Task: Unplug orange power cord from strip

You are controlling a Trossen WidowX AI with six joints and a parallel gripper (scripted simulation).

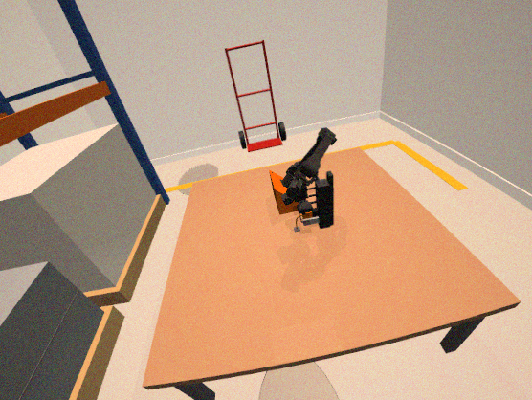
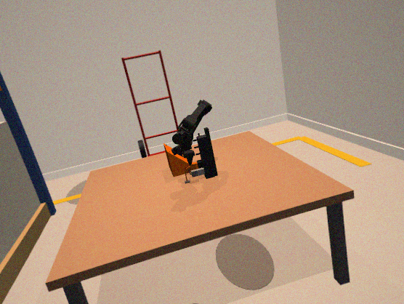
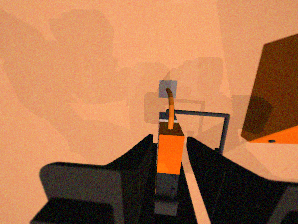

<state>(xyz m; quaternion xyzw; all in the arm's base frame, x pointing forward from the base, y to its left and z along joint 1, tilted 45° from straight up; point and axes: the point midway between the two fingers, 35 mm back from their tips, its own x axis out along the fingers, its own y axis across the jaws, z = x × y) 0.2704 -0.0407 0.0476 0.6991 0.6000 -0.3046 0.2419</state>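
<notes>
Right now the orange plug is 4 cm to the left of my gripper tip and 1 cm below it.
</notes>
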